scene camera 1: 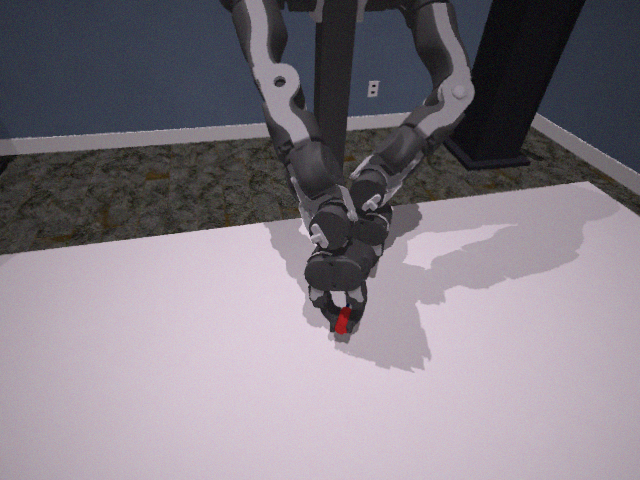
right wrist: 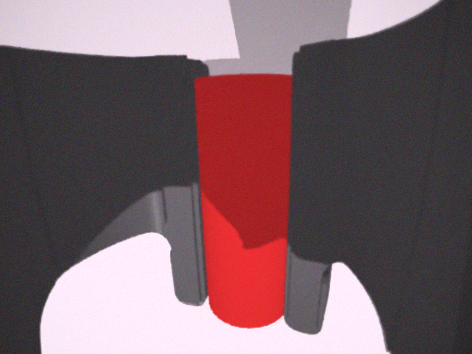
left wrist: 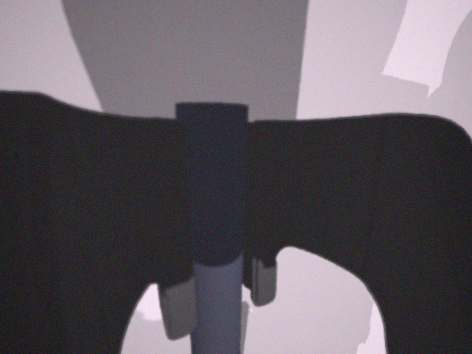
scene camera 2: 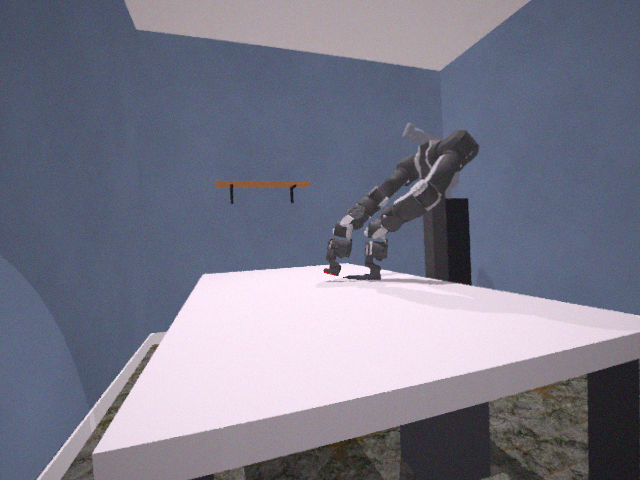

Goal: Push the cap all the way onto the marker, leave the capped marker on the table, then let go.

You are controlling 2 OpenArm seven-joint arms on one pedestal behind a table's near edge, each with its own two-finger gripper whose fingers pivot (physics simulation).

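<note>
The red cap is held above the table between the fingers of my right gripper, which is shut on it. The dark blue marker lies low and nearly level, held by my left gripper, which is shut on it. In scene camera 2 the marker's thin end points toward the cap, slightly lower, with a small gap showing between them. In scene camera 1 a bit of blue shows at the cap's upper end; the right arm hides the left gripper.
The white table bears shadows of both arms. The two forearms and wrists are very close together in scene camera 1, with the right one in front. The pedestal stands behind the table's edge. A wall shelf hangs at the back.
</note>
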